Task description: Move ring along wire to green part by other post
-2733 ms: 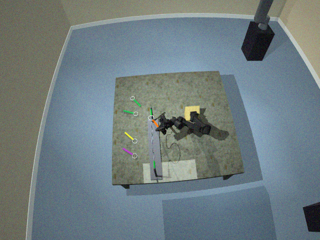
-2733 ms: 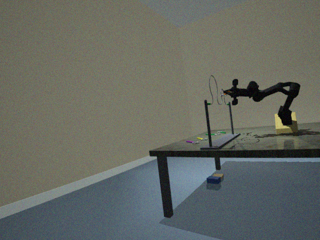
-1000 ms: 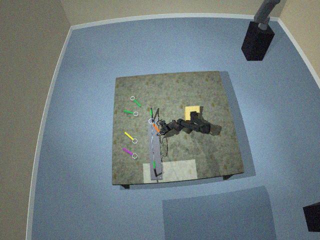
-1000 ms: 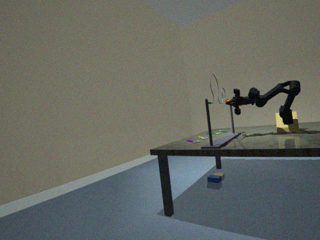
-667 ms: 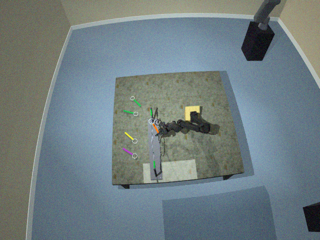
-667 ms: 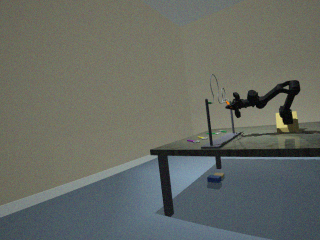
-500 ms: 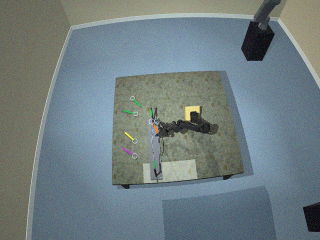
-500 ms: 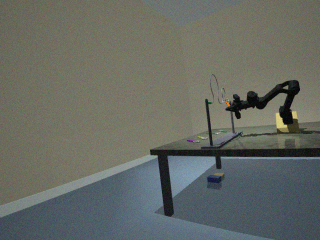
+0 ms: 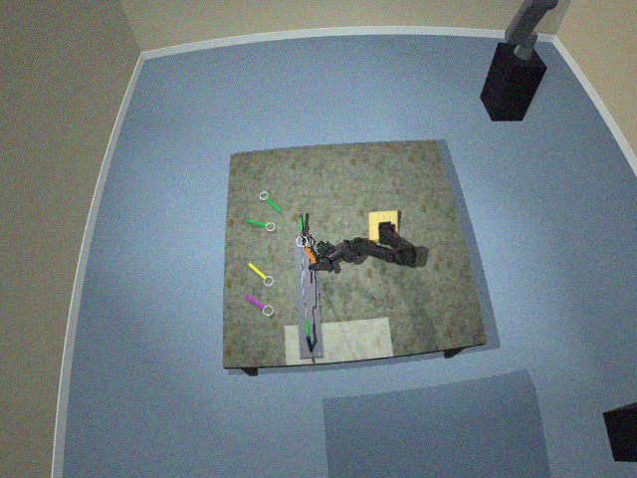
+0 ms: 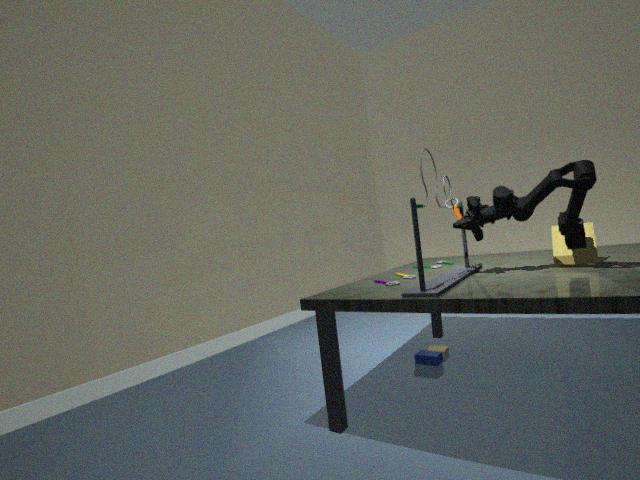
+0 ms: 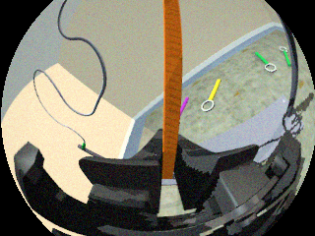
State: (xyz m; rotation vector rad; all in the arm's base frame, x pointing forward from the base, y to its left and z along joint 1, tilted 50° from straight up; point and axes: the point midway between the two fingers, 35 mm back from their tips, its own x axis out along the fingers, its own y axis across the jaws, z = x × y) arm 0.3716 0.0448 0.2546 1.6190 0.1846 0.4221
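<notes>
Now: gripper tip 7 cm to the left of the orange-handled ring and 6 cm below it.
</notes>
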